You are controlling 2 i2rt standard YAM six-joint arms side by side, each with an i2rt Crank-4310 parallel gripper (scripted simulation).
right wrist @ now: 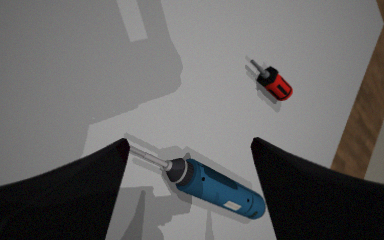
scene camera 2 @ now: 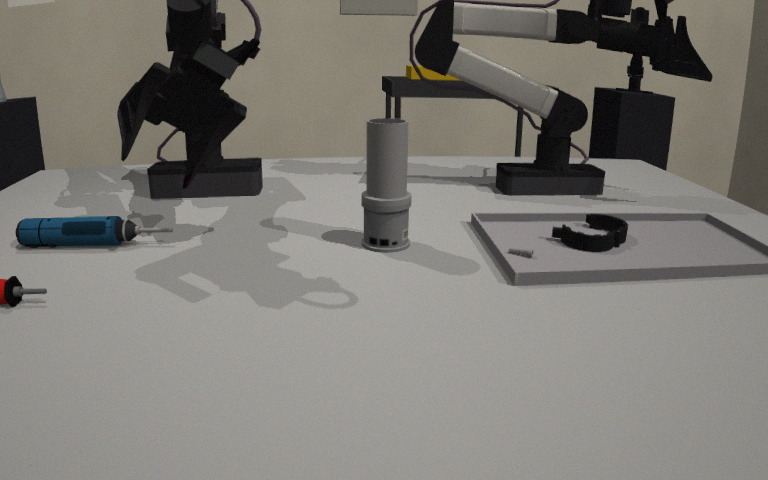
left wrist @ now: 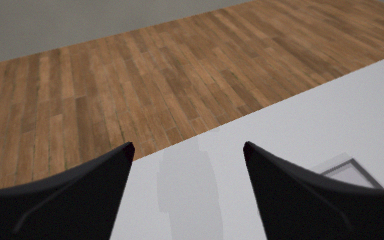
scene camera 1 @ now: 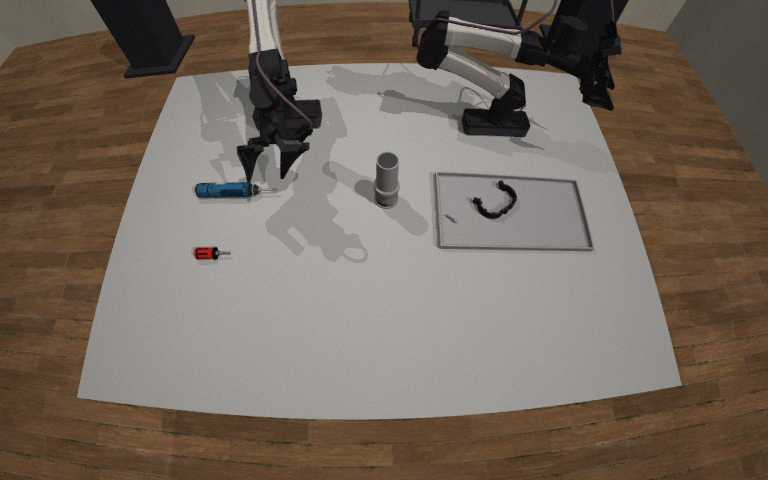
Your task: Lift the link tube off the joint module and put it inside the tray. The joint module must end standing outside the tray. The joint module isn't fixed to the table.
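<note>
A blue electric screwdriver, a black clamp ring, a joint module and a grey link tube are in sight. My left gripper and my right gripper are in sight too. My right gripper shows in the right wrist view and in scene camera 1. My left gripper shows in the left wrist view and in scene camera 1.
</note>
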